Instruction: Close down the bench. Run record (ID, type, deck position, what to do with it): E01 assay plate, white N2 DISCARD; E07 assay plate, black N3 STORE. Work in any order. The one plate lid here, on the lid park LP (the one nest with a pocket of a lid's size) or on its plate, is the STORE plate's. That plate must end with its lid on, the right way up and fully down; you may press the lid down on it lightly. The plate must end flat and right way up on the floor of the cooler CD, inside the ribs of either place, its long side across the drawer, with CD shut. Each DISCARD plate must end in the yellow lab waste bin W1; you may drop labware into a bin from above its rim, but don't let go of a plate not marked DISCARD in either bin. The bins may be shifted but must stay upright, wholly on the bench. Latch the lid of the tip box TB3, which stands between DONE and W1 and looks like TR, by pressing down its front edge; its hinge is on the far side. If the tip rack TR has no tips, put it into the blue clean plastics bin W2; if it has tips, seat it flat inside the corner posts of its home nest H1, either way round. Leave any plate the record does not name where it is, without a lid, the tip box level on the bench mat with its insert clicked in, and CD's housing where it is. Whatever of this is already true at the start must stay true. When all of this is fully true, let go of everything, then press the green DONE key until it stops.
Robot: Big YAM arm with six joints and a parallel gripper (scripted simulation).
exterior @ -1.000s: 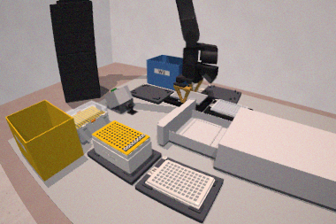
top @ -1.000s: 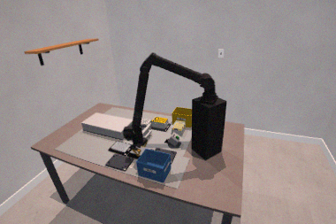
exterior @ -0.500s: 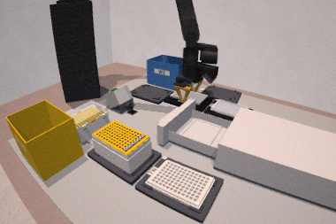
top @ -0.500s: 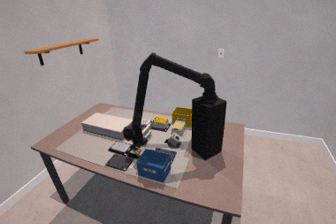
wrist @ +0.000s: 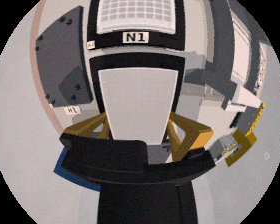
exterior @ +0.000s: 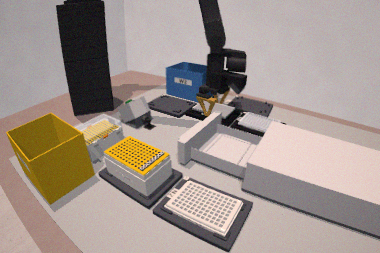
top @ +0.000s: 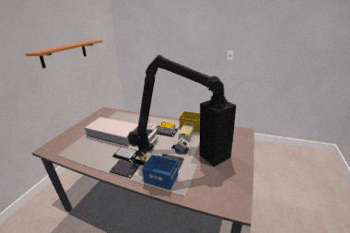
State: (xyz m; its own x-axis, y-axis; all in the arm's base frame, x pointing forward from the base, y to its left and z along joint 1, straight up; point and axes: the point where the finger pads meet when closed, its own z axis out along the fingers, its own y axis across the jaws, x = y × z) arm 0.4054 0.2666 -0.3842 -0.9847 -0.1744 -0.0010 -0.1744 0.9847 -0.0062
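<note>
Right now my hand is right at the black plate. Also, from my hand: dark lid park nest: 16 cm behind, 6 cm to the right, 1 cm below; black slab: 1 cm below; plate lid: right at my hand.
</note>
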